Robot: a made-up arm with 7 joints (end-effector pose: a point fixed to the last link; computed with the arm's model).
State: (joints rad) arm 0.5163 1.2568 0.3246 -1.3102 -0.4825 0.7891 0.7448
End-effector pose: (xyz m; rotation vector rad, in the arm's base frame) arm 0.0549 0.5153 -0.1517 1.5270 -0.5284 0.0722
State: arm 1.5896 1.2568 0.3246 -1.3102 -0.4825 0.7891 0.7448
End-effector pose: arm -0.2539 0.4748 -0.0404 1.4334 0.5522 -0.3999
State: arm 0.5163 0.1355 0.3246 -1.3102 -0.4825 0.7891 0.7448
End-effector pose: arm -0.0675 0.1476 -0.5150 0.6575 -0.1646 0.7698
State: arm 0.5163 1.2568 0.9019 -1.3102 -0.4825 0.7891 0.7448
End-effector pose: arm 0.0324 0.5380 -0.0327 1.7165 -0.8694 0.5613
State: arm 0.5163 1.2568 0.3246 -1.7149 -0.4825 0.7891 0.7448
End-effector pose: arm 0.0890 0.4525 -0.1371 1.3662 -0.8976 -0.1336
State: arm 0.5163 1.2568 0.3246 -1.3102 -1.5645 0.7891 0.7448
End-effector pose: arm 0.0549 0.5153 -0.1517 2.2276 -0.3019 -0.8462
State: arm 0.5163 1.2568 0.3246 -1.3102 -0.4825 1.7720 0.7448
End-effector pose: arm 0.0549 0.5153 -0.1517 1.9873 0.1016 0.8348
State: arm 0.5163 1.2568 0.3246 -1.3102 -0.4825 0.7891 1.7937
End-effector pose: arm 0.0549 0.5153 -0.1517 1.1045 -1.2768 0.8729
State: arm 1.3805 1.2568 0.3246 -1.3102 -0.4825 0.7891 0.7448
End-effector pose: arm -0.2068 0.4913 -0.0858 1.4764 0.3430 -0.3112
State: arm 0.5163 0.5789 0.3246 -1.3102 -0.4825 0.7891 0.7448
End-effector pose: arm -0.0517 0.3423 -0.4144 1.0163 -0.3118 0.5168
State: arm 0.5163 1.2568 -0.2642 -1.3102 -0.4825 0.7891 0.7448
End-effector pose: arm 0.0094 0.4727 -0.2607 1.2618 -0.1823 -0.3839
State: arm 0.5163 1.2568 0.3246 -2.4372 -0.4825 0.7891 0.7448
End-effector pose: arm 0.0795 0.3298 -0.1013 0.9694 -1.5028 -0.4989
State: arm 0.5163 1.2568 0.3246 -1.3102 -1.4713 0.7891 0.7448
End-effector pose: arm 0.0549 0.5153 -0.1517 2.1763 -0.3279 -0.7599
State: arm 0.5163 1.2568 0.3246 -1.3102 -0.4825 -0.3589 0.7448
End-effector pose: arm 0.0549 0.5153 -0.1517 0.7298 -1.0674 -0.7303
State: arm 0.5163 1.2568 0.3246 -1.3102 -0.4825 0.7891 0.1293
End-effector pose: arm 0.0549 0.5153 -0.1517 1.6297 -0.0414 -0.4024
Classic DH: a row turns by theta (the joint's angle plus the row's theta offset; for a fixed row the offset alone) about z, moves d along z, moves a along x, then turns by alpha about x. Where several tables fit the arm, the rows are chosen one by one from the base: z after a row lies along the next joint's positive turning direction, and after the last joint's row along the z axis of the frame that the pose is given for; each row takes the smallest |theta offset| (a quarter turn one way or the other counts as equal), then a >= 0, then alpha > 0; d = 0 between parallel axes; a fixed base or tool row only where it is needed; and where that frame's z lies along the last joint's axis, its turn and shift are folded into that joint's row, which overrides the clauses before.
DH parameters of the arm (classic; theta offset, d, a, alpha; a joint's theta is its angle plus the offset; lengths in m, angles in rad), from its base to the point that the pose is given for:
base (fixed): 0 0 0 -1.2217
joint 1: 1.5708 0 0 1.5708
joint 2: 1.2217 0 0 -1.5708
joint 3: -1.5708 -0.4272 0.048 -1.5708
joint 4: 0 0 -0.0218 1.5708
joint 5: 0 -0.1801 0 -1.5708
joint 6: 0 0 0 1.5708
joint 7: 0 0 0 0

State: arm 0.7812 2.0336 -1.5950 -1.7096 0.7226 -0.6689 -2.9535
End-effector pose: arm -0.1305 0.4625 0.0367 0.3326 0.3122 2.7180
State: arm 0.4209 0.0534 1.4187 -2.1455 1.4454 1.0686 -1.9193
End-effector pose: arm -0.1315 0.2196 -0.3160 1.0107 -0.9905 -0.5347
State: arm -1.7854 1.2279 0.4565 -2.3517 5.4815 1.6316 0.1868
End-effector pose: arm 0.0970 0.2118 0.2866 -0.6669 2.4150 -1.7529
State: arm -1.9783 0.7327 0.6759 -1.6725 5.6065 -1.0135 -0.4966
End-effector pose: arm 0.2464 0.1734 0.3837 -1.4247 1.1605 -0.4986
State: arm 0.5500 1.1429 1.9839 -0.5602 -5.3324 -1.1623 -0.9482
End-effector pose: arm -0.2168 0.5599 -0.0702 -2.6118 0.7674 -1.1061
